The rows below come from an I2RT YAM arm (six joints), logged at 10 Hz.
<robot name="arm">
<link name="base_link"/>
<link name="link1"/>
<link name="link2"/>
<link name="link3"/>
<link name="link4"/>
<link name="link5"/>
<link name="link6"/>
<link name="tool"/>
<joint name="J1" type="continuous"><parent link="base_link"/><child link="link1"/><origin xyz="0 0 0.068"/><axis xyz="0 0 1"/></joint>
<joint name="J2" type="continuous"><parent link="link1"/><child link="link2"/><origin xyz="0.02 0.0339 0.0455"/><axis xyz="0 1 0"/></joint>
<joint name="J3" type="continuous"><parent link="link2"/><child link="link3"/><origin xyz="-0.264 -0.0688 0"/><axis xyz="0 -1 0"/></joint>
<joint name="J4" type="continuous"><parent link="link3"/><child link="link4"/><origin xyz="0.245 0.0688 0.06"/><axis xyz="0 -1 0"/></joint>
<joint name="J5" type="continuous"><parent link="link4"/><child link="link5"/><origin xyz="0.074 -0.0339 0.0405"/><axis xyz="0 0 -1"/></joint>
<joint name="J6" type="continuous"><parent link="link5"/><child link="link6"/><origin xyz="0.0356 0 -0.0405"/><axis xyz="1 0 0"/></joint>
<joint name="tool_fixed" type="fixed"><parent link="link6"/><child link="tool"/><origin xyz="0 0 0" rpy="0 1.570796 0"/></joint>
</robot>
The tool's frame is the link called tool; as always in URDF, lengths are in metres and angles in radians. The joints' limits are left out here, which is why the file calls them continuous.
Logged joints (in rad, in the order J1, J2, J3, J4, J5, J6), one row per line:
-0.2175 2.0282 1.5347 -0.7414 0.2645 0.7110
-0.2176 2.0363 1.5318 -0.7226 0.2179 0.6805
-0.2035 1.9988 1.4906 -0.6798 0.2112 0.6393
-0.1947 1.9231 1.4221 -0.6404 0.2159 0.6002
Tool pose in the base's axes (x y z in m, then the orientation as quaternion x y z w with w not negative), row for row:
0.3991 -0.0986 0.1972 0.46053 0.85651 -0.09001 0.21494
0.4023 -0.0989 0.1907 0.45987 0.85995 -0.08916 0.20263
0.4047 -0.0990 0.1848 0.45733 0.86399 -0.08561 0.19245
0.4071 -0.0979 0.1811 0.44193 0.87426 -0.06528 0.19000
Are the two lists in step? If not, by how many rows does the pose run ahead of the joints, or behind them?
The pose runs 2 rows behind the joints: the pose in row i belongs to the joints in row i - 2.
